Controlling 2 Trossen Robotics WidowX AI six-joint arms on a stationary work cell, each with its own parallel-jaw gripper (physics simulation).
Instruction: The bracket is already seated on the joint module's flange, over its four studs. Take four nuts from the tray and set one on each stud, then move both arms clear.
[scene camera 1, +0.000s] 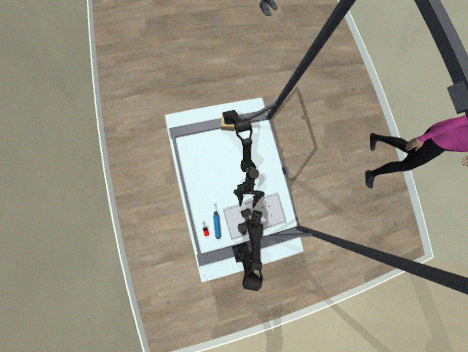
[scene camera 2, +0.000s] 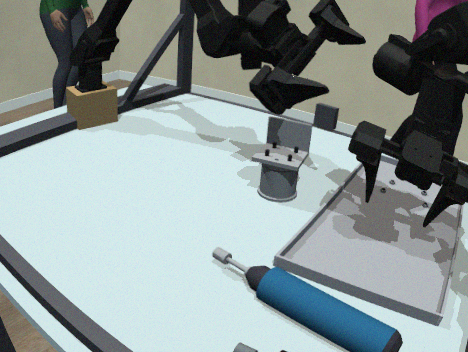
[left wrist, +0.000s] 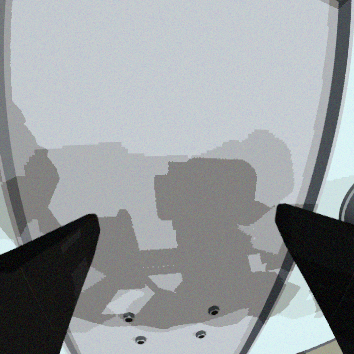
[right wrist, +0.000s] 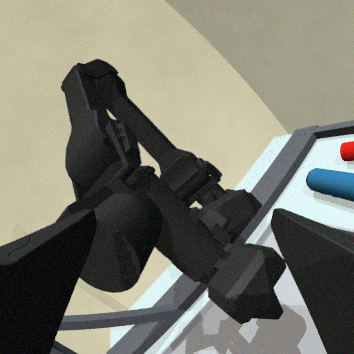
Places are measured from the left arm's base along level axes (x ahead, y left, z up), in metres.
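Where they show: left gripper, fingertip midpoint: (scene camera 1: 247, 219) (scene camera 2: 396, 213) (left wrist: 188, 218); right gripper, fingertip midpoint: (scene camera 1: 246, 207) (scene camera 2: 346, 63) (right wrist: 184, 218); left arm's base, origin of the base link: (scene camera 1: 241, 253); right arm's base, origin of the base link: (scene camera 1: 228, 119) (scene camera 2: 90, 87).
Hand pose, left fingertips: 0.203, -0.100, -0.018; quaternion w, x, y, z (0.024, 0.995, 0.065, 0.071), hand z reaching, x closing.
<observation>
Each offset is from my left fingertips to the top centre of the thing, as dx, dy, dz. "*": to the spot under its first point.
The bracket (scene camera 2: 289, 135) sits on the joint module @[+0.198, -0.018, +0.032] (scene camera 2: 278, 183), its black studs upright and bare. Several small nuts @[-0.023, -0.178, -0.033] (scene camera 2: 424, 192) @[+0.050, -0.133, -0.033] (left wrist: 214, 310) lie apart in the grey tray @[+0.005, -0.064, -0.027] (scene camera 2: 357, 289) (left wrist: 336, 100). My left gripper (scene camera 2: 396, 213) (left wrist: 188, 218) is open and empty, pointing down above the tray; in the left wrist view the nuts are low in the picture, below the line of the fingertips. My right gripper (scene camera 2: 346, 65) is open and empty, tilted, high above and behind the bracket. In scene camera 1 the arms cover the bracket.
A blue driver @[* +0.019, +0.216, -0.002] (scene camera 1: 216, 225) (scene camera 2: 320, 305) (right wrist: 332, 184) lies beside the tray, with a red-handled tool @[+0.013, +0.296, -0.009] (scene camera 1: 205, 231) (right wrist: 348, 151) beyond it. A tan block @[+0.708, -0.042, +0.037] (scene camera 2: 95, 107) bears the right arm. A small dark block @[+0.263, -0.366, +0.015] (scene camera 2: 326, 116) stands behind the bracket. The two arms are close together.
</observation>
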